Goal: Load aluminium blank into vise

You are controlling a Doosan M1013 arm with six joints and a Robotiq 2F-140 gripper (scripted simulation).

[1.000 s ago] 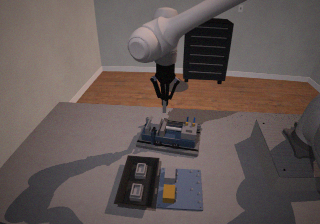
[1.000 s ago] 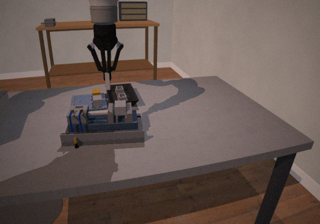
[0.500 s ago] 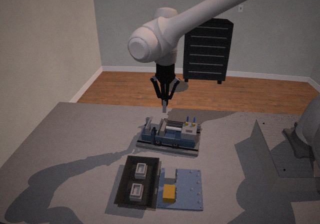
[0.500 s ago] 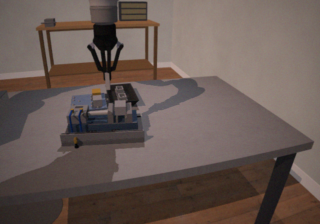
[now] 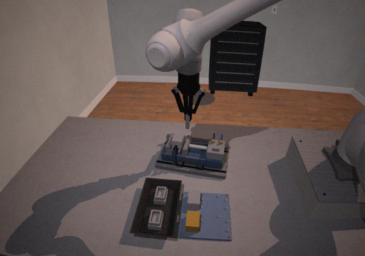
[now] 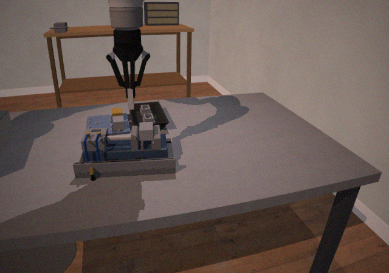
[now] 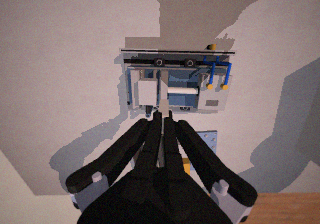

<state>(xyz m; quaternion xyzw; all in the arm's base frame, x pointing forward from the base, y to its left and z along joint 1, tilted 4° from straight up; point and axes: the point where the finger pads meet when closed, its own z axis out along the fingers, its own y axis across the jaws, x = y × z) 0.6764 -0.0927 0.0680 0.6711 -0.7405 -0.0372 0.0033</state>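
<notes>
Right now my hand is 3 cm past the blue vise and 17 cm above it. Round my hand: brass blank (5 cm behind, 33 cm to the left, 18 cm below); aluminium blank (5 cm behind, 24 cm to the left, 18 cm below); infeed plate (10 cm behind, 28 cm to the left, 21 cm below).
</notes>
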